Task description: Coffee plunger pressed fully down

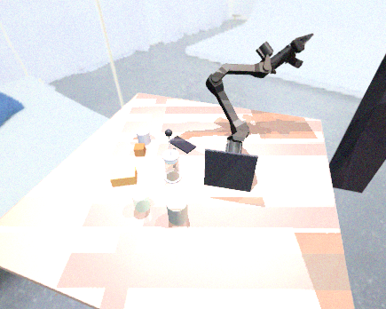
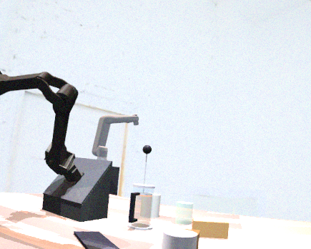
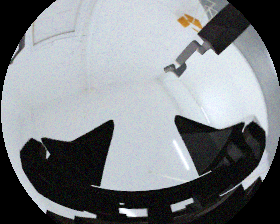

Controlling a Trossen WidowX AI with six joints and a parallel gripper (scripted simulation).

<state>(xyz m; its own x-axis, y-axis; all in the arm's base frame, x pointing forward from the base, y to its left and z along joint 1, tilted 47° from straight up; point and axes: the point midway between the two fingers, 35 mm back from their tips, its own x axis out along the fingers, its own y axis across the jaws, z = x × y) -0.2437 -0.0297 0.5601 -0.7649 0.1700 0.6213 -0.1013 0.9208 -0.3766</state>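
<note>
Now: gripper tip 510 mm short of the glass coffee press, 500 mm to the right of it and 400 mm above it. Also, from my gripper tip: greenish glass: 710 mm to the left, 580 mm ahead, 490 mm below; grey cup: 760 mm ahead, 500 mm below, 310 mm to the left; dark flat slab: 540 mm ahead, 530 mm below, 280 mm to the left.
</note>
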